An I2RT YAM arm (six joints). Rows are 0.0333 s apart.
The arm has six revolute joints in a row. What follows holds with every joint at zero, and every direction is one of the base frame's. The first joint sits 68 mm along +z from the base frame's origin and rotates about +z. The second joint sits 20 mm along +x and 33.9 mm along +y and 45.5 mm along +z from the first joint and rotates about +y. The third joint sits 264 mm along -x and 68.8 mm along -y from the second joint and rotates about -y. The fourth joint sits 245 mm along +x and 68.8 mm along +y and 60 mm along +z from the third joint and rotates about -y. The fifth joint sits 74 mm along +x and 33.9 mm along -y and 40.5 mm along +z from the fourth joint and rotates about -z. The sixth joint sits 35.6 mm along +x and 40.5 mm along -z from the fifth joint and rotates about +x. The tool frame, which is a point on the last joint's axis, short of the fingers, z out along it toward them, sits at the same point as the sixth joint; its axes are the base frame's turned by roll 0, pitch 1.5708 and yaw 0 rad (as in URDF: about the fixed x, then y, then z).
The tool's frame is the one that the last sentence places.
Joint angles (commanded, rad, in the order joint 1, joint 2, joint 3, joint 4, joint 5, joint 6), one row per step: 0.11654, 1.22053, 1.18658, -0.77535, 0.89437, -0.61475; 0.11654, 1.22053, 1.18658, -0.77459, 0.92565, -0.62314; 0.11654, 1.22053, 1.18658, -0.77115, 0.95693, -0.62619; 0.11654, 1.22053, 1.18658, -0.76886, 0.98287, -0.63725; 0.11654, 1.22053, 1.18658, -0.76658, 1.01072, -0.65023; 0.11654, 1.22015, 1.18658, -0.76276, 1.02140, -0.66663; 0.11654, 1.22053, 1.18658, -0.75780, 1.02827, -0.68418; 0.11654, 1.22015, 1.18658, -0.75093, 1.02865, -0.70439; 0.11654, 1.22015, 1.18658, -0.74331, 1.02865, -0.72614; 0.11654, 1.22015, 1.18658, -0.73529, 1.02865, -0.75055; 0.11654, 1.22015, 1.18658, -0.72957, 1.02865, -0.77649
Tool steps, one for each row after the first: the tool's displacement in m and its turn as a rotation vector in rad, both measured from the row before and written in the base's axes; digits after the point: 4 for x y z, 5 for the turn. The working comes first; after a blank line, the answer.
Tool pose at each row, in the base's axes (x y z in m, rotation vector in rad; the steps are taken from these numbers as rounded here): 0.2443, 0.0007, 0.3434, -0.41148, 2.31401, -1.30058; 0.2439, -0.0001, 0.3441, -0.40244, 2.30990, -1.34151; 0.2435, -0.0008, 0.3450, -0.38455, 2.30301, -1.37918; 0.2432, -0.0013, 0.3457, -0.38016, 2.29850, -1.41454; 0.2429, -0.0019, 0.3464, -0.37665, 2.29389, -1.45303; 0.2428, -0.0021, 0.3470, -0.38612, 2.29132, -1.47236; 0.2431, -0.0022, 0.3474, -0.39895, 2.28932, -1.48765; 0.2435, -0.0022, 0.3479, -0.41676, 2.28680, -1.49588; 0.2440, -0.0021, 0.3484, -0.43632, 2.28413, -1.50435; 0.2445, -0.0021, 0.3490, -0.45872, 2.28133, -1.51403; 0.2448, -0.0020, 0.3493, -0.48501, 2.28003, -1.52502

-0.0004, -0.0008, 0.0007, -0.02669, 0.00278, -0.01787; -0.0004, -0.0007, 0.0009, -0.02356, -0.00374, -0.02034; -0.0003, -0.0005, 0.0007, -0.02365, 0.00410, -0.01350; -0.0003, -0.0006, 0.0007, -0.02575, 0.00567, -0.01431; -0.0001, -0.0002, 0.0006, -0.01472, 0.00809, -0.00126; 0.0003, -0.0001, 0.0004, -0.01242, 0.00903, 0.00168; 0.0004, 0.0000, 0.0005, -0.00874, 0.00911, 0.00713; 0.0005, 0.0001, 0.0005, -0.00920, 0.01001, 0.00790; 0.0005, 0.0000, 0.0006, -0.01045, 0.01176, 0.00880; 0.0003, 0.0001, 0.0003, -0.01150, 0.01527, 0.00928
